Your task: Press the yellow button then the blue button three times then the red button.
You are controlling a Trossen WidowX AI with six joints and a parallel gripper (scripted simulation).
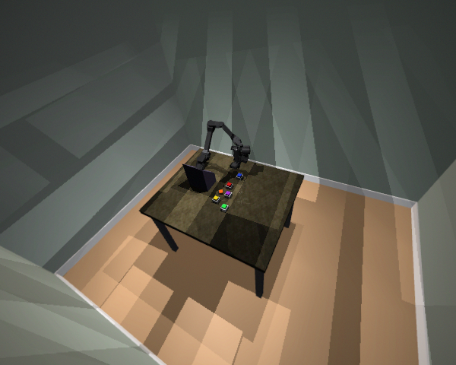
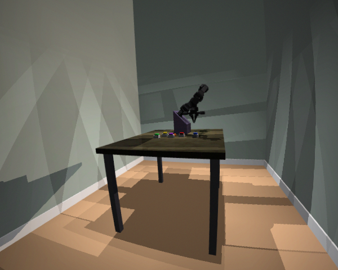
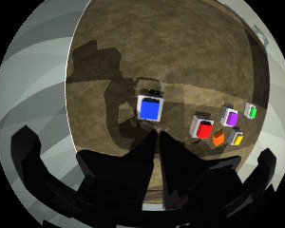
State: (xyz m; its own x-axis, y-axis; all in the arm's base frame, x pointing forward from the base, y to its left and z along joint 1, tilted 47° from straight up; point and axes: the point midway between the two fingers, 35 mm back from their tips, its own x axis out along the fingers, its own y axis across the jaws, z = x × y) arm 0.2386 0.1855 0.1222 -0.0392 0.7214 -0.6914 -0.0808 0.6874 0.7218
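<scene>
Right now the blue button is 90 mm below my gripper tip and 10 mm to the left of it. Round my gripper tip: purple button 210 mm to the right, 90 mm below, 20 mm ahead; red button 130 mm to the right, 90 mm below, 30 mm behind; small orange block 210 mm to the right, 120 mm below, 60 mm behind.
</scene>
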